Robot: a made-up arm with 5 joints. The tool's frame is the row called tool. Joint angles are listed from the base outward. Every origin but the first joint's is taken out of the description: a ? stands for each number. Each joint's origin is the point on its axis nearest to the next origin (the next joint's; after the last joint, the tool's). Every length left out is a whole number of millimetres.
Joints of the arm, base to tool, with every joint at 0 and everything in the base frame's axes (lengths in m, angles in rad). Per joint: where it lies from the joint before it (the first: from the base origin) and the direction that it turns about. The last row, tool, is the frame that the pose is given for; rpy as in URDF.
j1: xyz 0.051 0.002 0.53 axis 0 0 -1
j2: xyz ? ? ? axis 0 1 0
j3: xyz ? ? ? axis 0 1 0
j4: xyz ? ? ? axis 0 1 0
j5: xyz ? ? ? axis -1 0 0
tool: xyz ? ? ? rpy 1.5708 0 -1.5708
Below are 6 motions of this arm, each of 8 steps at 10 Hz.
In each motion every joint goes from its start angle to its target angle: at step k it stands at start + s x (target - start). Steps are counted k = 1, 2, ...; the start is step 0. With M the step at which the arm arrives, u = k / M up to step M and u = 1 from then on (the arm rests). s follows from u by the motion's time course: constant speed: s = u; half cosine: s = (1 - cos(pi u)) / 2; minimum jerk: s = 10 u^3 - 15 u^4 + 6 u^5.
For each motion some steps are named. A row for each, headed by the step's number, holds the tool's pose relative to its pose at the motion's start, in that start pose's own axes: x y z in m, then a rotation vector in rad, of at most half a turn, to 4 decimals.
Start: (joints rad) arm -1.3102 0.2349 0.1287 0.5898 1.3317
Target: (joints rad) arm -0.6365 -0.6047 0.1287 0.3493 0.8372
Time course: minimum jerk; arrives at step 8
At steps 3, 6, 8:
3: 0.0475 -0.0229 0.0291 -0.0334 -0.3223 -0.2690
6: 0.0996 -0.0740 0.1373 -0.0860 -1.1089 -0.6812
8: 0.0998 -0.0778 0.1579 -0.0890 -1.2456 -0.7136

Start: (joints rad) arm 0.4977 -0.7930 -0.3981 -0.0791 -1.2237
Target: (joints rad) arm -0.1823 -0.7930 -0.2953 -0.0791 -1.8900
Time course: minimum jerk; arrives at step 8
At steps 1, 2, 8:
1: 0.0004 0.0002 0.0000 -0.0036 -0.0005 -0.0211
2: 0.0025 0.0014 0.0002 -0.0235 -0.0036 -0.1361
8: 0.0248 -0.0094 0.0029 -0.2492 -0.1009 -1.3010

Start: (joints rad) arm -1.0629 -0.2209 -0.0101 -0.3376 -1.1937
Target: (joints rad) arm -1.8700 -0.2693 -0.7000 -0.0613 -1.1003
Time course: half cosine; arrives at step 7
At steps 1, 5, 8:
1: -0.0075 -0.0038 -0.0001 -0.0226 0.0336 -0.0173
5: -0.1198 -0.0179 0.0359 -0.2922 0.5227 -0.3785
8: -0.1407 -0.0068 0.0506 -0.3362 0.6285 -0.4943

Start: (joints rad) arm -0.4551 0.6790 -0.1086 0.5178 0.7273
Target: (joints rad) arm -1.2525 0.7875 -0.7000 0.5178 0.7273
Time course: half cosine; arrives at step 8
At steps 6, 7, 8:
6: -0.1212 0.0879 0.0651 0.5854 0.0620 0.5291
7: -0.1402 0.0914 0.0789 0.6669 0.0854 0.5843
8: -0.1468 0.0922 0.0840 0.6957 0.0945 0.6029

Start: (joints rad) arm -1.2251 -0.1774 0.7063 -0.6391 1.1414
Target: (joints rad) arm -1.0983 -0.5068 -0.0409 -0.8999 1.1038
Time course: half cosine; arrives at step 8
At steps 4, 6, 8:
4: 0.0918 0.0314 -0.0005 0.2312 -0.6299 0.0097
6: 0.1485 0.0548 0.0334 0.4111 -1.0672 0.0435
8: 0.1668 0.0642 0.0543 0.4909 -1.2454 0.0643

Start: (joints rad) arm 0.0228 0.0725 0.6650 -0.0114 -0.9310
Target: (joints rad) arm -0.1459 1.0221 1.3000 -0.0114 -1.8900
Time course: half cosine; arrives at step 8
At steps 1, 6, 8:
1: 0.0077 -0.0058 -0.0041 -0.0389 -0.0463 -0.0321
6: 0.1662 -0.0991 0.0523 -0.3384 -1.3262 -0.5360
8: 0.1802 -0.1002 0.0837 -0.2661 -1.5834 -0.5616

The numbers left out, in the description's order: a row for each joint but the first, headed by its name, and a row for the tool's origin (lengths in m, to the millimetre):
j2: 0.006 0.027 0
j3: 0.026 0 0.1
j4: 0.099 0 -0.023
j5: 0.08 0 0.011
tool: 0 0.024 0.021

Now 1 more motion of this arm.
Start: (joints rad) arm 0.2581 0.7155 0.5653 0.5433 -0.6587
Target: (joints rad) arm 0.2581 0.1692 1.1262 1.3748 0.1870
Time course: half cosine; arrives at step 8
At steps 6, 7, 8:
6: 0.0557 -0.1033 0.0217 -0.7051 -0.2164 0.6897
7: 0.0636 -0.1162 0.0278 -0.8093 -0.2083 0.7671
8: 0.0663 -0.1206 0.0301 -0.8464 -0.2034 0.7935

